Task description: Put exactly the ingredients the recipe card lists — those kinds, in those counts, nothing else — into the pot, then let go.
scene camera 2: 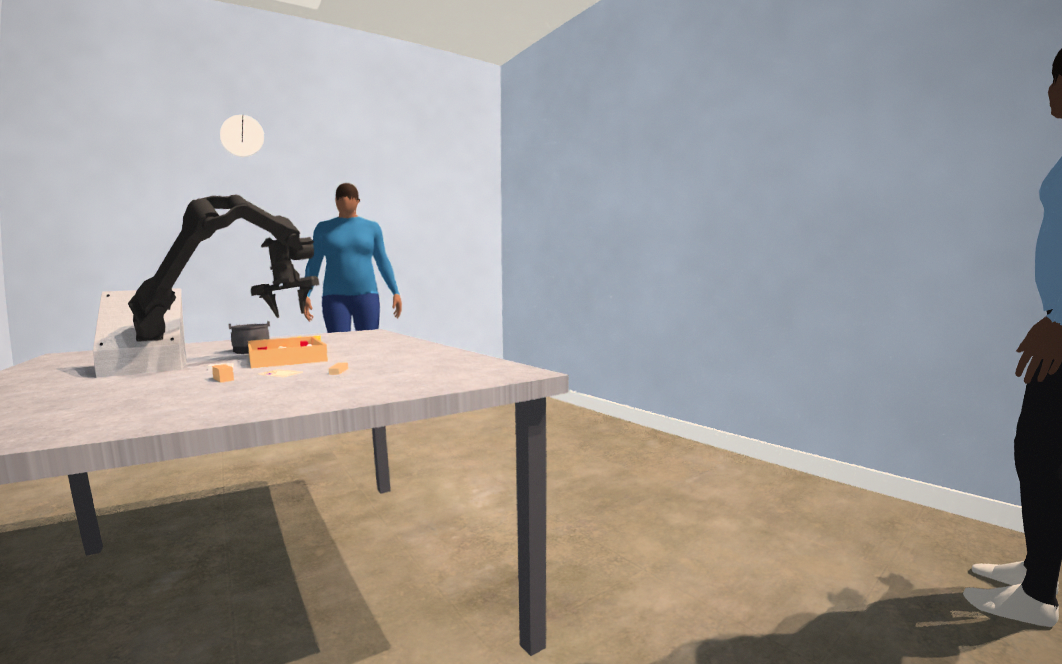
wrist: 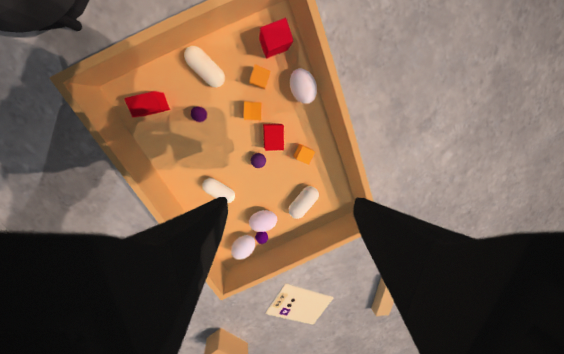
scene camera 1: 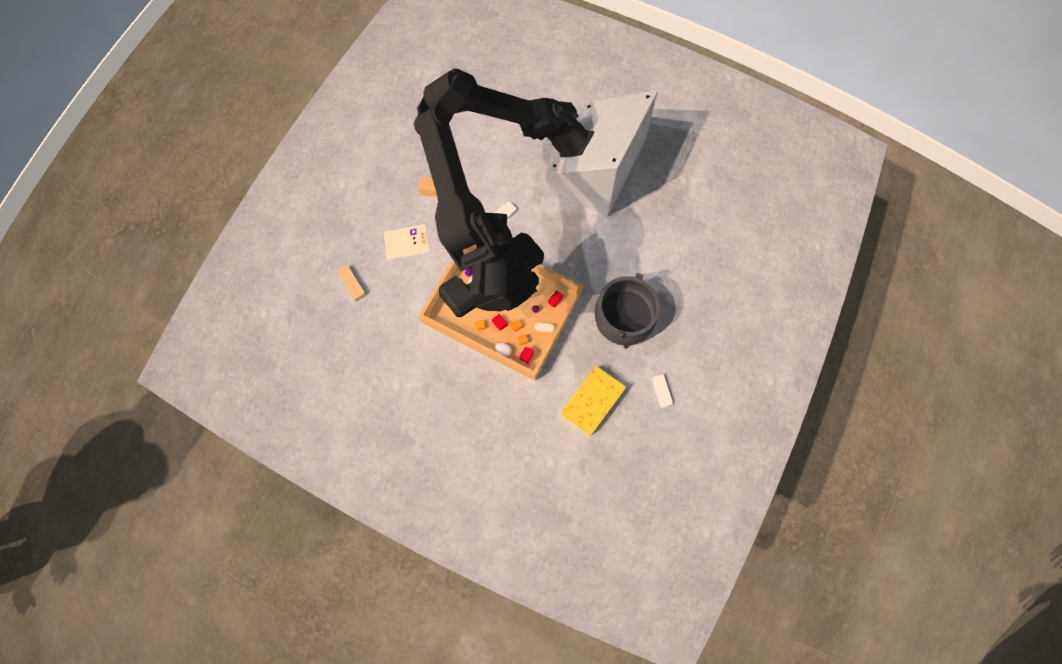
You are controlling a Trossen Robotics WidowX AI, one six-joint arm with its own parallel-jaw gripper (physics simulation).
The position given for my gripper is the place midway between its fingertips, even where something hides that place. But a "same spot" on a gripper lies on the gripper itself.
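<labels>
I see my gripper in scene camera 1 and in scene camera 2, where (scene camera 1: 520, 264) and (scene camera 2: 270, 292) are the same spot on it. My gripper is visible in the wrist view (291, 205) too. And an orange tray is there as well, with (scene camera 2: 293, 353) and (wrist: 304, 247) being one and the same spot on it.
</labels>
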